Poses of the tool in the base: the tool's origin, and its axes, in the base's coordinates. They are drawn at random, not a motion.
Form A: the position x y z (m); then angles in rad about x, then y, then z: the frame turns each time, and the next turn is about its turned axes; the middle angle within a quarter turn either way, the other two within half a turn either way.
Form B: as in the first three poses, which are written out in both.
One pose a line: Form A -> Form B
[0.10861, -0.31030, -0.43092, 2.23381, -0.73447, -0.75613] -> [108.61, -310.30, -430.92, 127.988, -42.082, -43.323]
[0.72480, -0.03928, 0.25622, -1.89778, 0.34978, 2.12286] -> [724.80, -39.28, 256.22, -108.735, 20.041, 121.631]
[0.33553, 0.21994, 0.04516, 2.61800, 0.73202, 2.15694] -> [335.53, 219.94, 45.16, 150.000, 41.942, 123.584]
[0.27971, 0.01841, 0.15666, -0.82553, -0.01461, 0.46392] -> [279.71, 18.41, 156.66, -47.299, -0.837, 26.581]
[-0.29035, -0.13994, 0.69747, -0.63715, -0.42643, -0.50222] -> [-290.35, -139.94, 697.47, -36.506, -24.433, -28.775]
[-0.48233, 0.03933, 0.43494, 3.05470, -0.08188, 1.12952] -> [-482.33, 39.33, 434.94, 175.021, -4.691, 64.717]
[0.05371, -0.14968, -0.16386, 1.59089, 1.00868, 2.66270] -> [53.71, -149.68, -163.86, 91.151, 57.793, 152.561]
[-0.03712, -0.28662, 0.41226, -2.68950, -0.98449, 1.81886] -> [-37.12, -286.62, 412.26, -154.097, -56.407, 104.213]
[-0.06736, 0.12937, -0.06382, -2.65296, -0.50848, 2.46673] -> [-67.36, 129.37, -63.82, -152.003, -29.134, 141.333]
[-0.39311, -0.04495, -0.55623, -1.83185, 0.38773, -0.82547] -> [-393.11, -44.95, -556.23, -104.957, 22.215, -47.296]
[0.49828, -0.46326, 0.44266, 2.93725, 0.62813, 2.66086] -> [498.28, -463.26, 442.66, 168.292, 35.989, 152.456]
